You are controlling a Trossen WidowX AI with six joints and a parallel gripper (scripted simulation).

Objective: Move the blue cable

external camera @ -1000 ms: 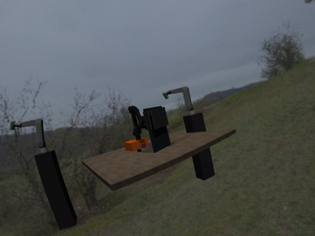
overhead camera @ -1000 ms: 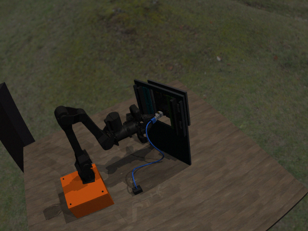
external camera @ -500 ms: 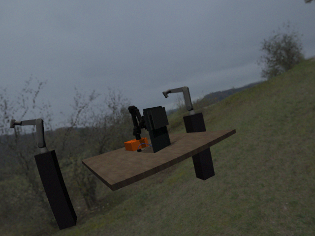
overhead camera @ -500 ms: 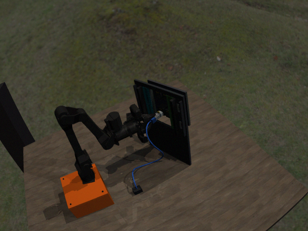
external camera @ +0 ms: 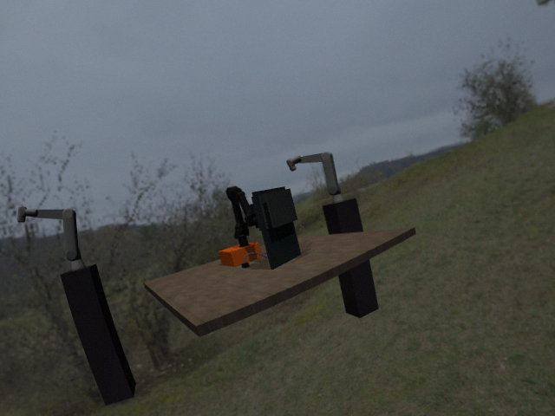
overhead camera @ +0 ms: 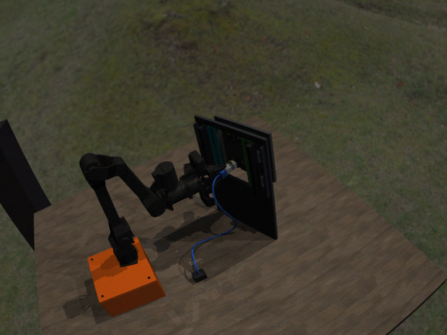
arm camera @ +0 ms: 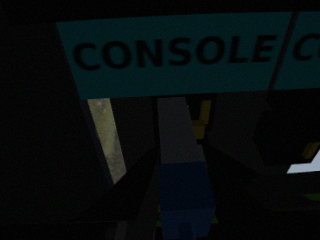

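The blue plug lies right at my gripper tip. Round my gripper tip: black anchor block (180 mm behind, 190 mm to the right, 240 mm below).
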